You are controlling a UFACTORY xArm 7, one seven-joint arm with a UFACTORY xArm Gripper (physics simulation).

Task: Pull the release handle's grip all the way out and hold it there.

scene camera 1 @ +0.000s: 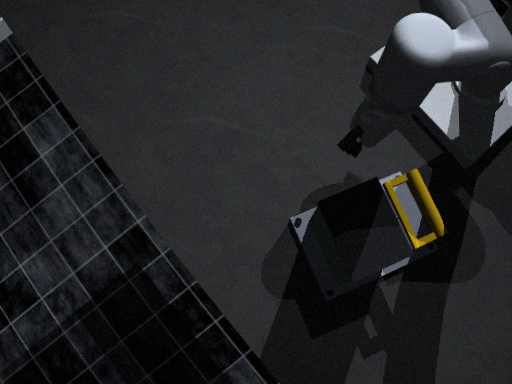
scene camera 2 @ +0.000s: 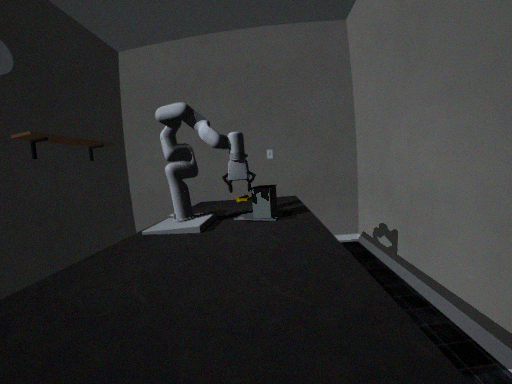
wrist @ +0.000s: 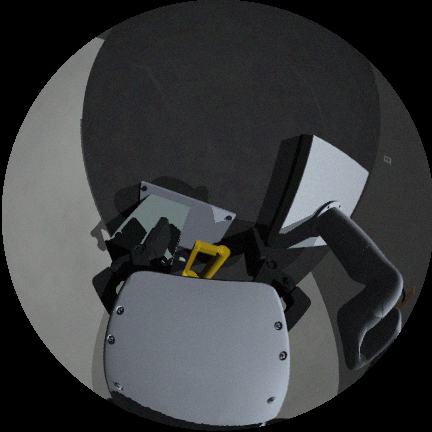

Labels:
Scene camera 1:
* my gripper: 370, 134
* light base plate: 300, 222
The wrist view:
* my gripper: 207, 232
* light base plate: 204, 222

